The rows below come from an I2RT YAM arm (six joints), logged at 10 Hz.
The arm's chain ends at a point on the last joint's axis. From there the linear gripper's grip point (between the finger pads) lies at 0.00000 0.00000 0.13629 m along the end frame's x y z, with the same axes.
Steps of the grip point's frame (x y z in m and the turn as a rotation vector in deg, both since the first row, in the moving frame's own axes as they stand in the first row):
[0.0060, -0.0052, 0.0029, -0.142, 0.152, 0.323]
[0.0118, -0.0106, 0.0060, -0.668, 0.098, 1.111]
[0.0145, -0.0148, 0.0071, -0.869, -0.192, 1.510]
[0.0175, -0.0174, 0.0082, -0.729, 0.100, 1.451]
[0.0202, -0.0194, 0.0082, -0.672, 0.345, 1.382]
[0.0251, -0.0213, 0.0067, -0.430, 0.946, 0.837]
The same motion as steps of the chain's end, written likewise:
[0.0056, -0.0055, 0.0029, -0.142, 0.152, 0.323]
[0.0116, -0.0122, 0.0060, -0.668, 0.098, 1.111]
[0.0150, -0.0169, 0.0071, -0.869, -0.192, 1.510]
[0.0173, -0.0191, 0.0082, -0.729, 0.100, 1.451]
[0.0194, -0.0210, 0.0082, -0.672, 0.345, 1.382]
[0.0229, -0.0223, 0.0067, -0.430, 0.946, 0.837]

